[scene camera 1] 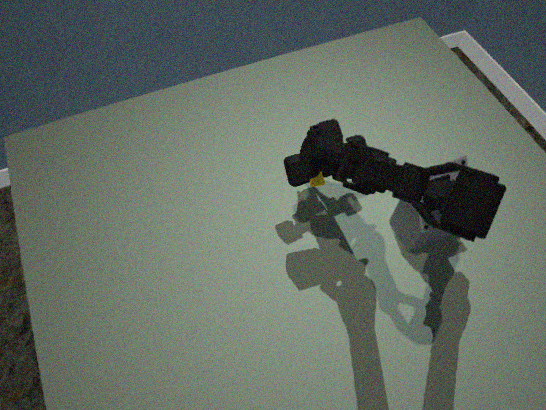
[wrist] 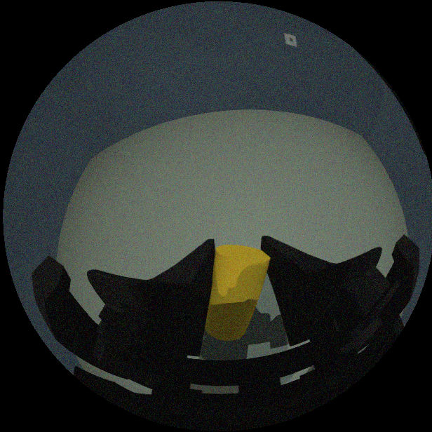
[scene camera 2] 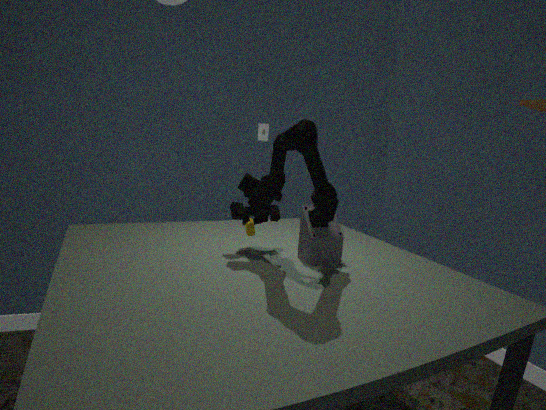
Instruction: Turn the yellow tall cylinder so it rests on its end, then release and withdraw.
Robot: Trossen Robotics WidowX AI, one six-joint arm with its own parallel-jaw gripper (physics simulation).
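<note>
The yellow tall cylinder is held between the two black fingers. In scene camera 2 it looks near upright, with a slight tilt, and hangs above the table, apart from the arm's shadow below. In scene camera 1 most of it is hidden by the gripper and wrist. In the wrist view one round end lies near the fingertips and its length runs back between the fingers. My gripper is shut on the yellow cylinder.
The arm's grey base stands on the table to the right of the gripper in scene camera 2. The arm's overlapping shadows fall on the table. The far table edge and a blue wall with a small white plate lie behind.
</note>
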